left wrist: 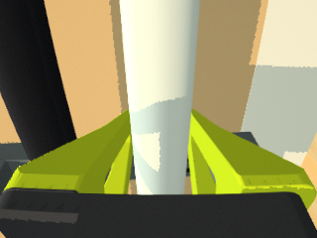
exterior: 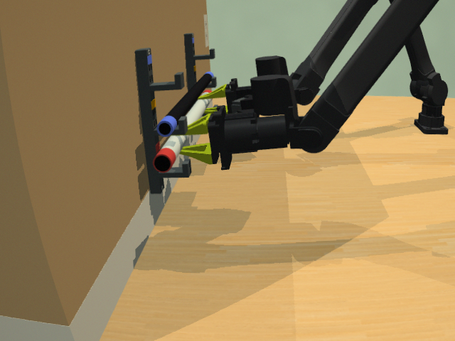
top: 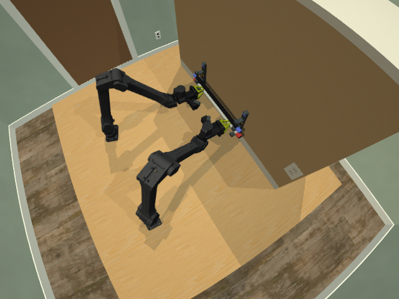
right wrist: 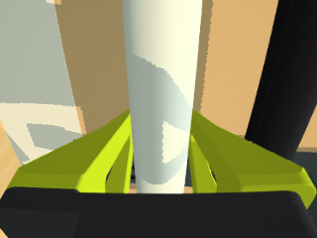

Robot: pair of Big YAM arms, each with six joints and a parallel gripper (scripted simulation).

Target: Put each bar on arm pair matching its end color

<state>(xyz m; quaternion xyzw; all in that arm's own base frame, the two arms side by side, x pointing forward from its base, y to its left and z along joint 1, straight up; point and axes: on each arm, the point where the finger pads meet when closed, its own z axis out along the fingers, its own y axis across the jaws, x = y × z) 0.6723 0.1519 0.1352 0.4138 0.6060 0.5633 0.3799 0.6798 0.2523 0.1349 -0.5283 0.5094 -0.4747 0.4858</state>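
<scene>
Right now the grey baseboard is 12 cm to the left of my right hand, 10 cm below it and 4 cm ahead of it. The rest, counted from my right hand: brown wall (32 cm above, 19 cm ahead, 12 cm to the left); then black bar (15 cm to the left, 5 cm above, 1 cm behind).
</scene>
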